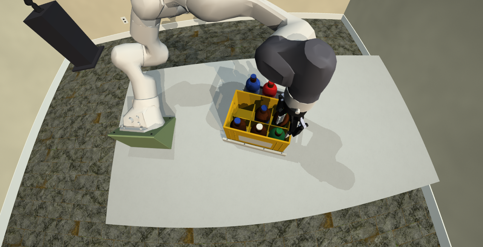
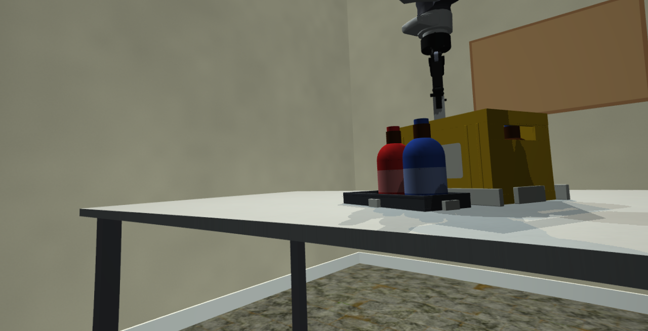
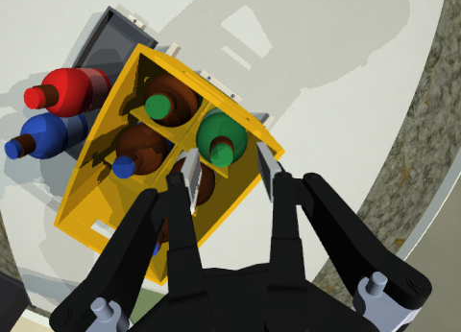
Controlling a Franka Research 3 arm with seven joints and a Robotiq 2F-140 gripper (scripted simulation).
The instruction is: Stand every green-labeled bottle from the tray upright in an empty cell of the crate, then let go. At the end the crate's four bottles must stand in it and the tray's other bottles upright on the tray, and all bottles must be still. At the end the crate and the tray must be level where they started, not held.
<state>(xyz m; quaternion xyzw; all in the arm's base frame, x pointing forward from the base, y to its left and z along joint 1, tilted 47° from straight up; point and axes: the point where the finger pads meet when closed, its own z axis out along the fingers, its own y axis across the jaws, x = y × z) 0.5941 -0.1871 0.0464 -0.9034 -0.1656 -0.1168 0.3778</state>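
The green-labeled bottle is 1 cm behind my hand and 13 cm below it. Also, from my hand: blue-labeled bottle 9 cm behind, 29 cm to the left, 14 cm below; then red bottle 1 cm behind, 25 cm to the left, 14 cm below; then dark tray 1 cm behind, 25 cm to the left, 21 cm below.
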